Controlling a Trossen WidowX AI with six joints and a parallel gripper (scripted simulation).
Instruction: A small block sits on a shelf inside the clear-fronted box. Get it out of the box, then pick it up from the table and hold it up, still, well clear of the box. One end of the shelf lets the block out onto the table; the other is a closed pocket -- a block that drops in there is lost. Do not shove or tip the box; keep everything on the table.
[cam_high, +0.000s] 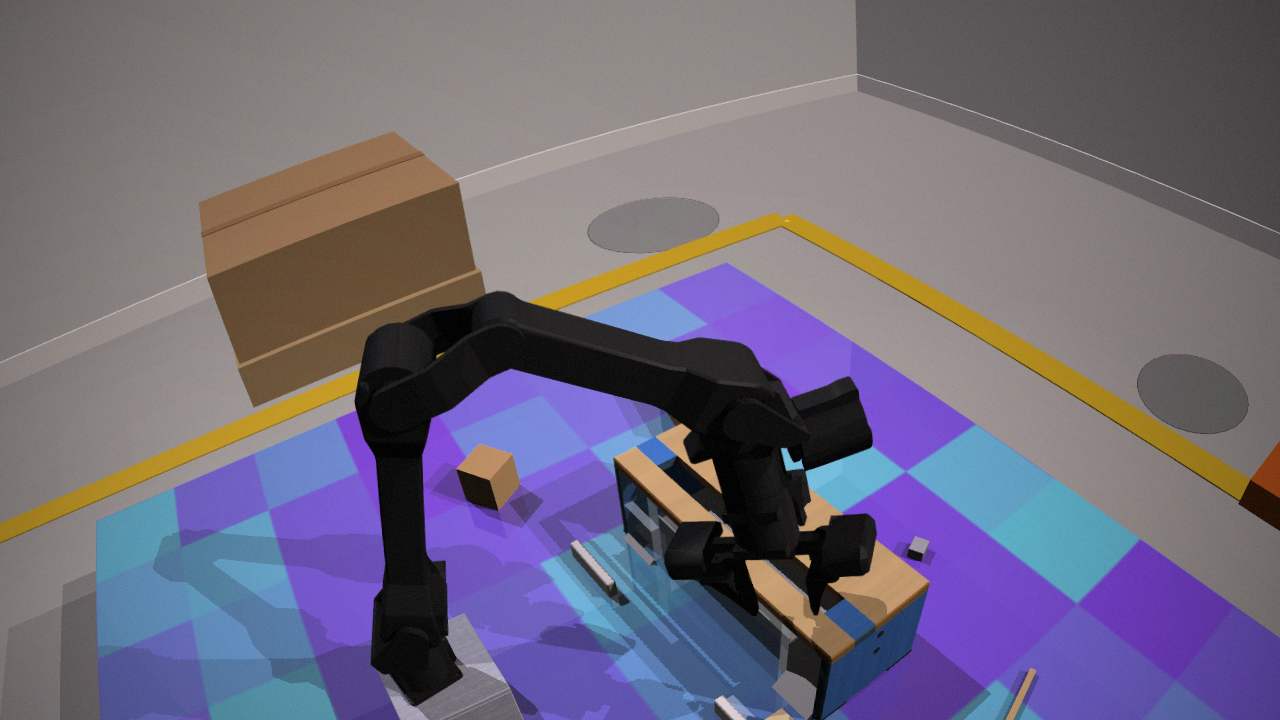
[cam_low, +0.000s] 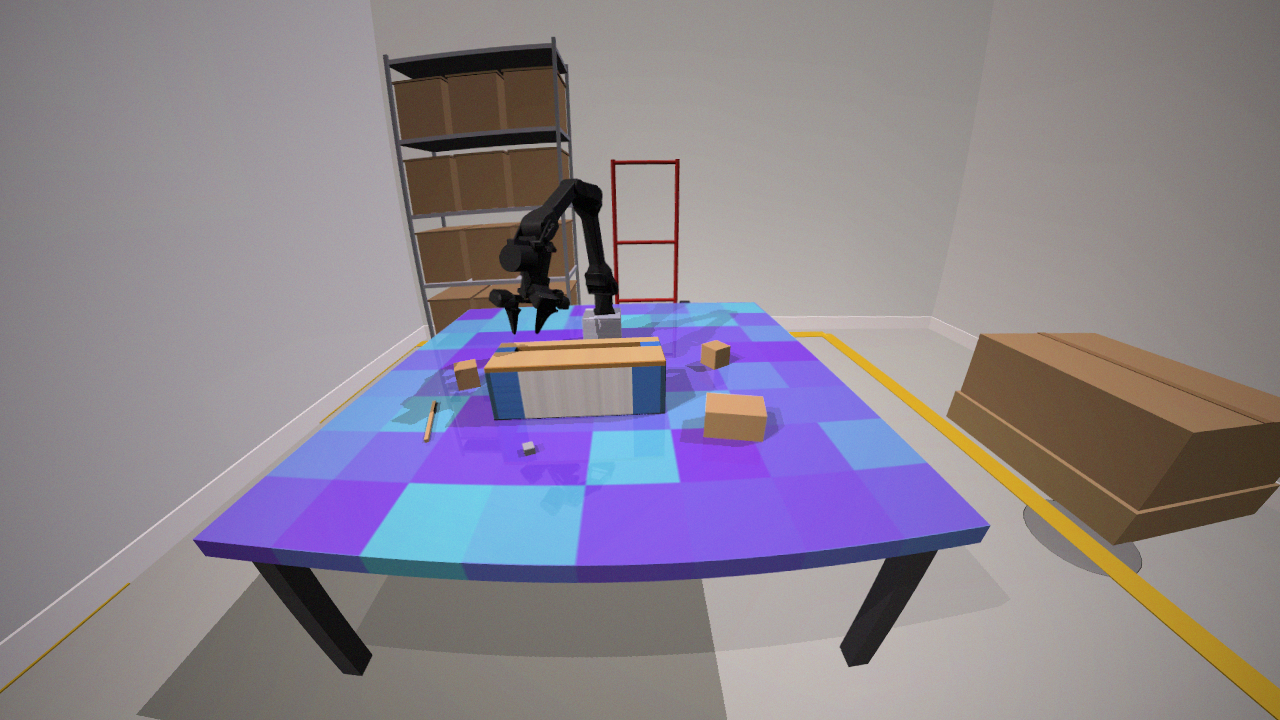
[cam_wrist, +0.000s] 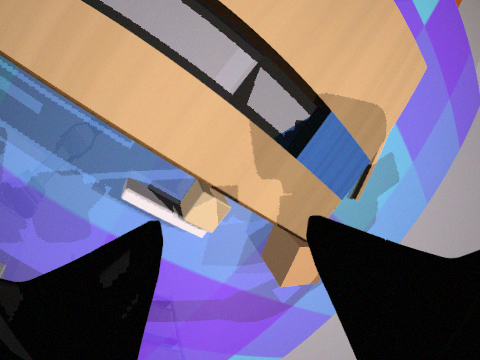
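Right now the tan block is 130 mm below my gripper tip, 50 mm behind it and 40 mm to the right of it. The rest, counted from my gripper tip: clear-fronted box (120 mm to the left, 90 mm below, 50 mm ahead); then flat carton (430 mm to the left, 270 mm ahead, 120 mm below); then wooden stick (230 mm to the right, 140 mm below, 120 mm ahead).
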